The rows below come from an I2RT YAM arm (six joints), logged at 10 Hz.
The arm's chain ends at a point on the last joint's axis. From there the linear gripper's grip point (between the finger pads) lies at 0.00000 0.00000 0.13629 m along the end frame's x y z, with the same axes.
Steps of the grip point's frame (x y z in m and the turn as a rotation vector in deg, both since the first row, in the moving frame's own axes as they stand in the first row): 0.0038 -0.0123 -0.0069 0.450 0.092 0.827; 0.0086 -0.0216 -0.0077 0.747 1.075 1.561; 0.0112 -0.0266 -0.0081 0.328 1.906 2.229; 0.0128 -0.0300 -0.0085 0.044 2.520 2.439; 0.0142 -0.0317 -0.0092 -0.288 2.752 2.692; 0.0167 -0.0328 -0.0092 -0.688 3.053 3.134; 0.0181 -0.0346 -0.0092 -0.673 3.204 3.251
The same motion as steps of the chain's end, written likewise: 0.0036 -0.0112 -0.0069 0.450 0.092 0.827; 0.0060 -0.0199 -0.0077 0.747 1.075 1.561; 0.0067 -0.0259 -0.0080 0.328 1.906 2.229; 0.0068 -0.0300 -0.0084 0.044 2.520 2.439; 0.0077 -0.0325 -0.0090 -0.288 2.752 2.692; 0.0095 -0.0346 -0.0090 -0.688 3.053 3.134; 0.0105 -0.0364 -0.0090 -0.673 3.204 3.251
